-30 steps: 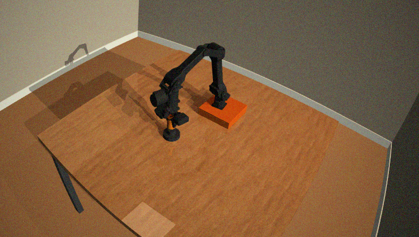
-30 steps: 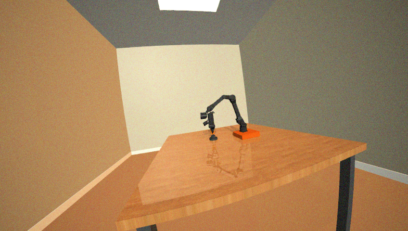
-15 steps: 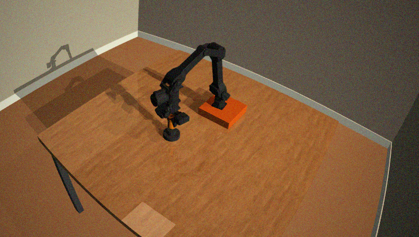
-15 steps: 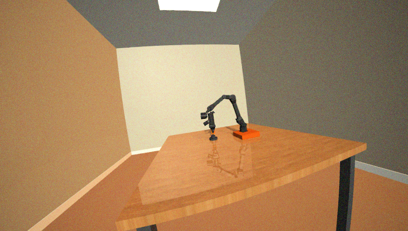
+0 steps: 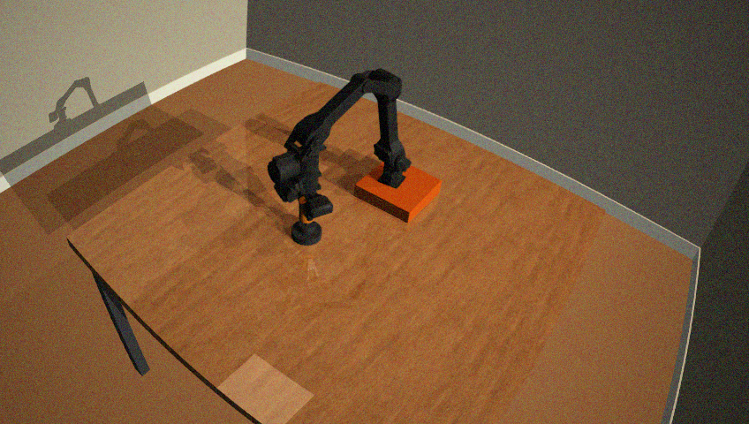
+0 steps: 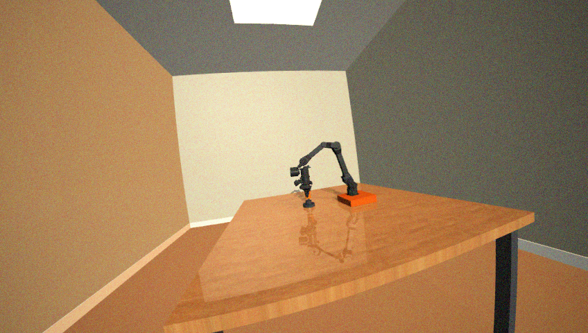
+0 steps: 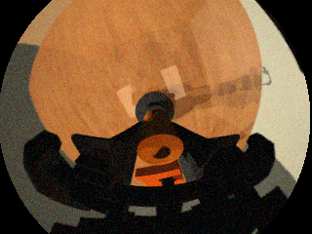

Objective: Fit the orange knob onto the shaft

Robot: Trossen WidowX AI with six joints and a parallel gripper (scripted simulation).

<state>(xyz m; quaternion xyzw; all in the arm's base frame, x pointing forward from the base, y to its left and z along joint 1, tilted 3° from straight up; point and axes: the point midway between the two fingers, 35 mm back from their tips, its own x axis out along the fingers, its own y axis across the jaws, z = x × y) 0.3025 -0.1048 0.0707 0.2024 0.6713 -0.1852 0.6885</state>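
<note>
Right now my gripper tip is 20 mm below the orange knob. The rest, counted from my gripper tip: round pedestal: 40 mm below.
</note>
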